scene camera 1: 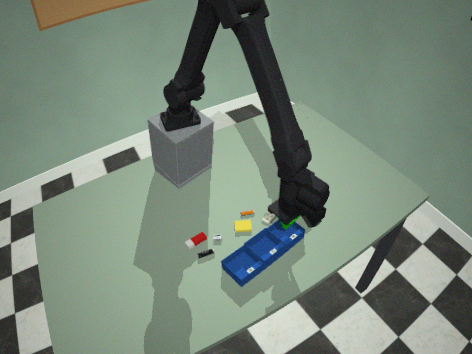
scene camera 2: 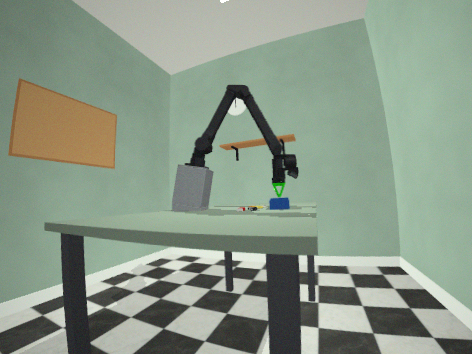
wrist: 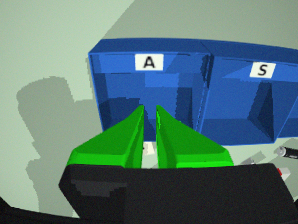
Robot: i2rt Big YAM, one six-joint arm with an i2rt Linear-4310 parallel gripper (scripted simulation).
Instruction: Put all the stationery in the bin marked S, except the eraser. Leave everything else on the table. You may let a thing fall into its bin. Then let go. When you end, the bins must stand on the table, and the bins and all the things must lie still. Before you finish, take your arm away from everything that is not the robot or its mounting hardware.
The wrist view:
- my gripper: 150, 112
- blue bin row: 244, 104
